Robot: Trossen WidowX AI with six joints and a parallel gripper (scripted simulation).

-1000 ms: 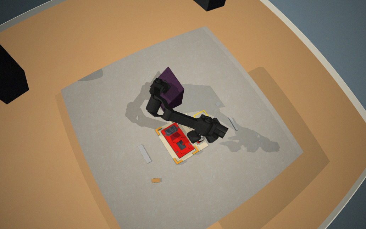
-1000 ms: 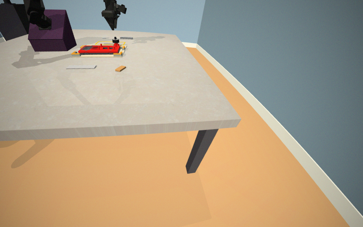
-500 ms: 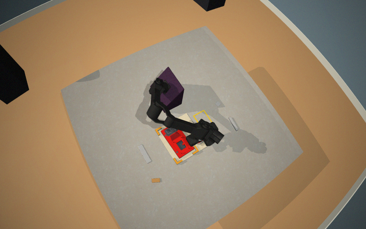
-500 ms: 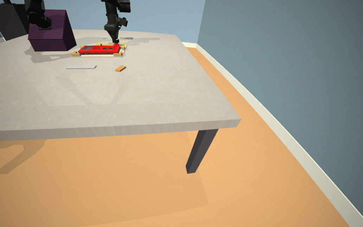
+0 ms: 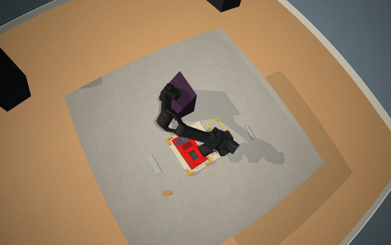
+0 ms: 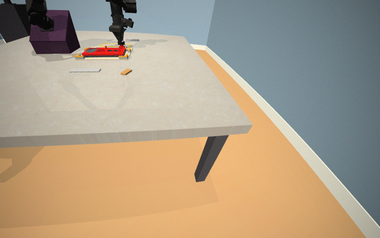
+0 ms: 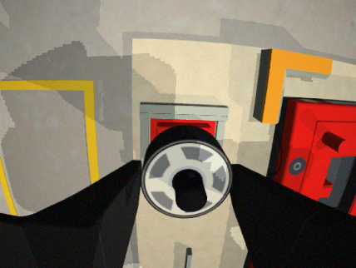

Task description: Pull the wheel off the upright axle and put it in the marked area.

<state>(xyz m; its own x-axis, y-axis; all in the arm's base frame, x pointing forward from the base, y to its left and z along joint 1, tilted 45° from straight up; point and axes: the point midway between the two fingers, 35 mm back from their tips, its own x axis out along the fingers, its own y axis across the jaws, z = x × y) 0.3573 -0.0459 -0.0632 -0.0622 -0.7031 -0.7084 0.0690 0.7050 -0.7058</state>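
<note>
Right now my gripper tip is right at the wheel.
</note>
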